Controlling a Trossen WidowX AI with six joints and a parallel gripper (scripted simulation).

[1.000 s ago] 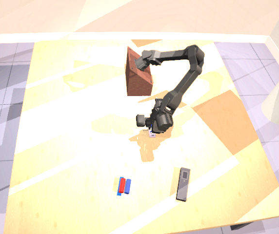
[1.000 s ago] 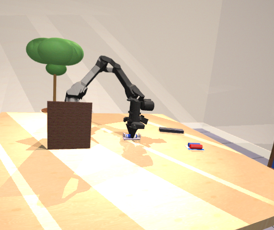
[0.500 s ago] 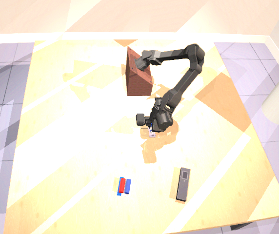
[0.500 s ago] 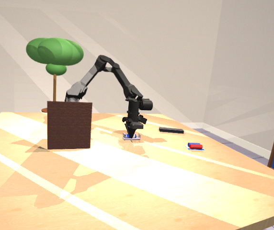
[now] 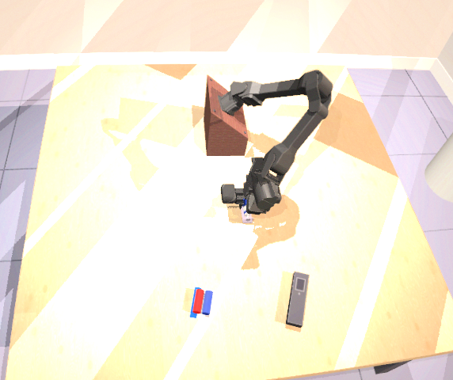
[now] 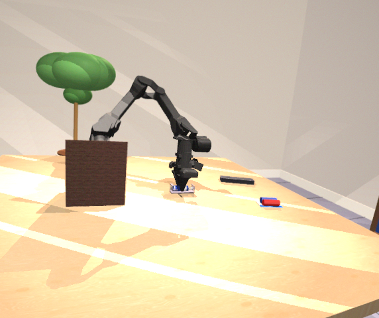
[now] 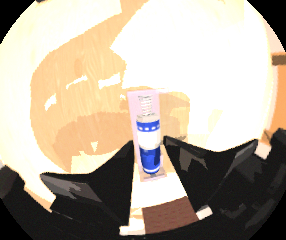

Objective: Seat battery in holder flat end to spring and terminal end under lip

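Now: gripper tip 1 cm below the battery. From my gripper tip the other things lie so: white card 29 cm ahead, 21 cm to the right; dark remote 33 cm ahead, 7 cm to the left, 1 cm above.
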